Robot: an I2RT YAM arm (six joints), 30 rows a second.
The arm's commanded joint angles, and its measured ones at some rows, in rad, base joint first. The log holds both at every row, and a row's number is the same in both.
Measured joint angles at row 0: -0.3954 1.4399 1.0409 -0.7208 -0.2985 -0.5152
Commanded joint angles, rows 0 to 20: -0.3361 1.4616 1.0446 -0.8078 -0.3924 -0.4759; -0.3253 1.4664 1.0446 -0.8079 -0.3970 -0.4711; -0.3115 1.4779 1.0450 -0.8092 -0.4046 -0.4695; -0.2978 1.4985 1.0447 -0.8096 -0.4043 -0.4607; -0.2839 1.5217 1.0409 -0.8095 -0.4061 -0.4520; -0.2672 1.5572 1.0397 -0.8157 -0.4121 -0.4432; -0.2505 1.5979 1.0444 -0.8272 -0.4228 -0.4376; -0.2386 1.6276 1.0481 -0.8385 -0.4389 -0.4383; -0.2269 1.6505 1.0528 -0.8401 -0.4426 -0.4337; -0.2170 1.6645 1.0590 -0.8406 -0.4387 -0.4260; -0.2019 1.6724 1.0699 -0.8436 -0.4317 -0.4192; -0.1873 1.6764 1.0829 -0.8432 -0.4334 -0.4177; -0.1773 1.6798 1.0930 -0.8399 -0.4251 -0.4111; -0.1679 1.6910 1.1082 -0.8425 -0.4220 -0.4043; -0.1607 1.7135 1.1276 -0.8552 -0.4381 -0.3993; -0.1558 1.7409 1.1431 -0.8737 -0.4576 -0.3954; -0.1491 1.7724 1.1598 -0.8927 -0.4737 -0.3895; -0.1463 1.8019 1.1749 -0.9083 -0.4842 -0.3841; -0.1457 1.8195 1.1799 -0.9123 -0.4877 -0.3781; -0.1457 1.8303 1.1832 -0.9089 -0.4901 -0.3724; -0.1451 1.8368 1.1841 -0.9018 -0.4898 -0.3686
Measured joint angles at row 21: -0.1501 1.8034 1.1725 -0.8577 -0.4519 -0.3992
